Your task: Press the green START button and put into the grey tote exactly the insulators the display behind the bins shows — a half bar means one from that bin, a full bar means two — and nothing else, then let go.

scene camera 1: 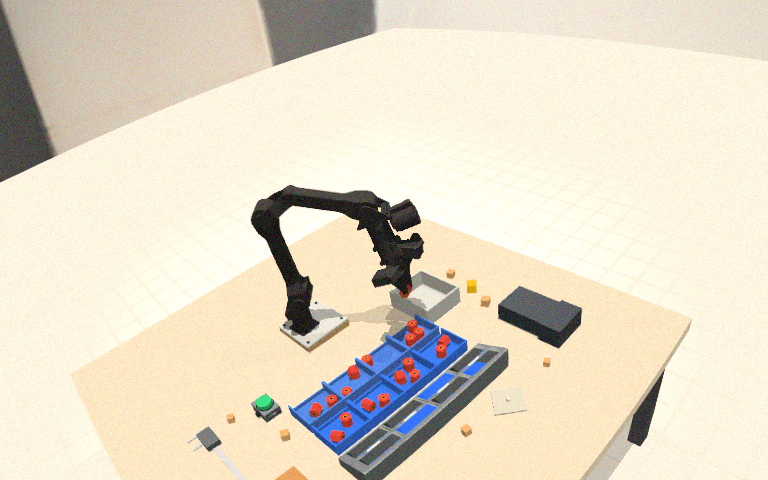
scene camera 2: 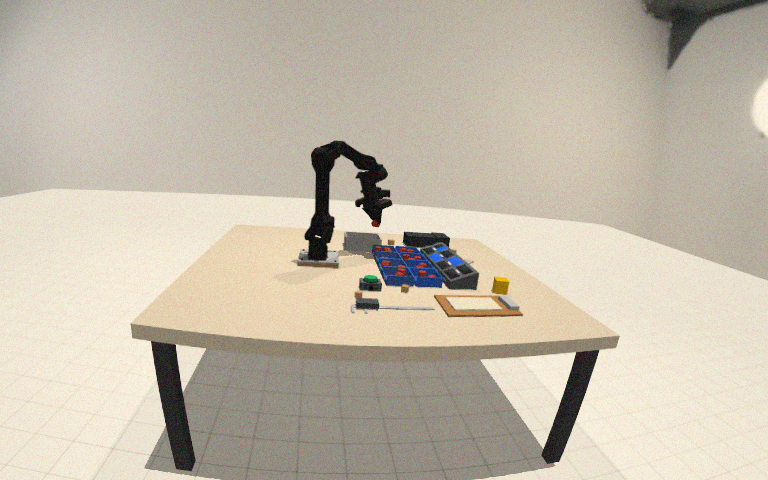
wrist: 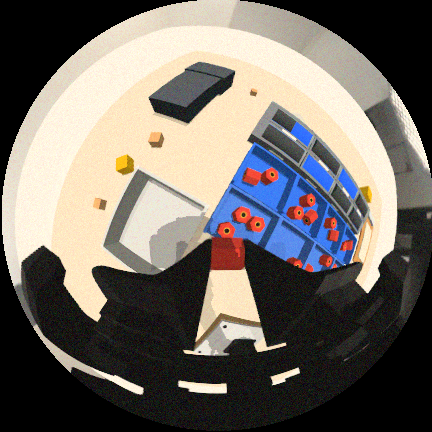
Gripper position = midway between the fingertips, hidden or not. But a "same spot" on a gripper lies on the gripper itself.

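Labels:
My gripper appears in the wrist view, in scene camera 1 and in scene camera 2 [377, 223]. On my gripper [scene camera 1: 404, 266], [wrist: 189, 305], both points are the same spot. Likewise for a display [scene camera 2: 420, 249], [wrist: 254, 136]: the same spot on the display.

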